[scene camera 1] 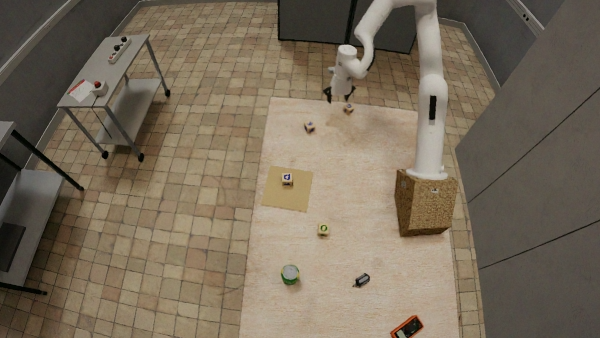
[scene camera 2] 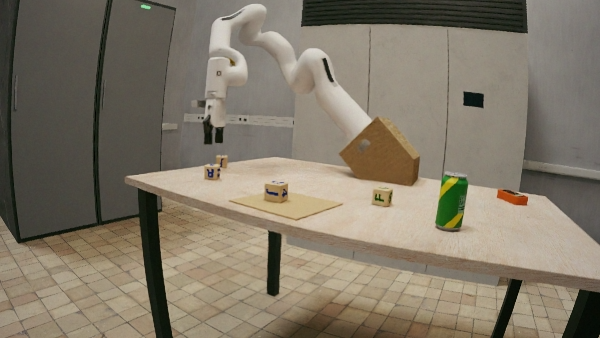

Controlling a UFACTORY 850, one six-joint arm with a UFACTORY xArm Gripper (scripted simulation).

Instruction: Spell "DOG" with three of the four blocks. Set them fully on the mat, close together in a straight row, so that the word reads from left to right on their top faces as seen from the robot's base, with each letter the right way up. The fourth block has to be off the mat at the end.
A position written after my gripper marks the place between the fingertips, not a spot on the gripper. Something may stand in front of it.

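Observation:
Scene camera 1: a tan mat [scene camera 1: 296, 197] visible. Scene camera 2: my gripper [scene camera 2: 213, 143] visible, together with the mat [scene camera 2: 297, 206].

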